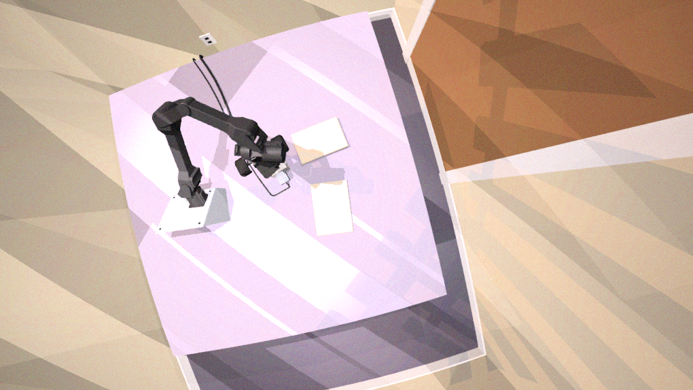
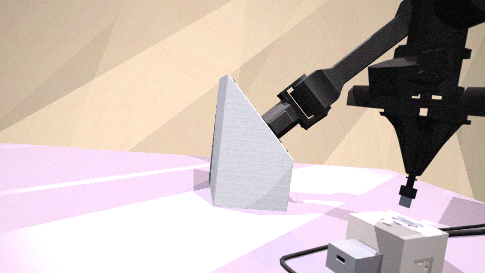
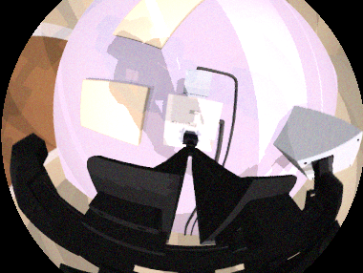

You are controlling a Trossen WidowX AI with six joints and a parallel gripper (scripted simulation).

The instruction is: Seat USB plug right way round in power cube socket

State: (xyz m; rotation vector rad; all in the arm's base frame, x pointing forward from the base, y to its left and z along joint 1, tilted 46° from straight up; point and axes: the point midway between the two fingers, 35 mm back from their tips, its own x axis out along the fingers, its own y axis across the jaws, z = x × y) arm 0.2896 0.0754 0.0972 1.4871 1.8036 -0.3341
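My gripper tip is now 6 cm above the USB socket. Also, from my gripper tip: USB plug (2 cm below).
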